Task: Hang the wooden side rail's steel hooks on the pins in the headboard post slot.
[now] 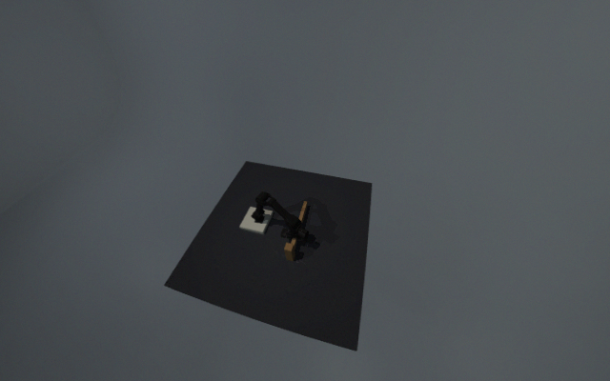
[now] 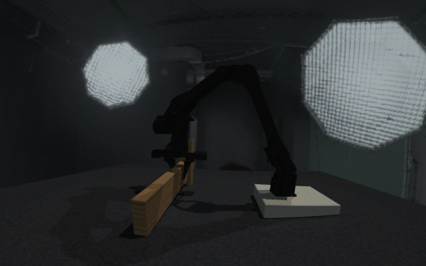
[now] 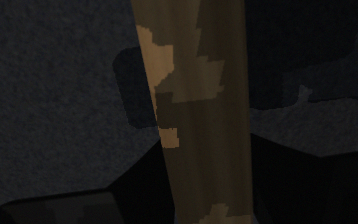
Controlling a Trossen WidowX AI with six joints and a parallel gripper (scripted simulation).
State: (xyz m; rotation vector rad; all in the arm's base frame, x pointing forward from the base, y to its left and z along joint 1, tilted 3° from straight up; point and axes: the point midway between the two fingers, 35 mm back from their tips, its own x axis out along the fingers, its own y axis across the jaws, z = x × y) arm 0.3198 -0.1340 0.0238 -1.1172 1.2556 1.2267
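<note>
My gripper tip is now 110 mm to the left of the headboard post, 40 mm below it and 10 mm past it.
</note>
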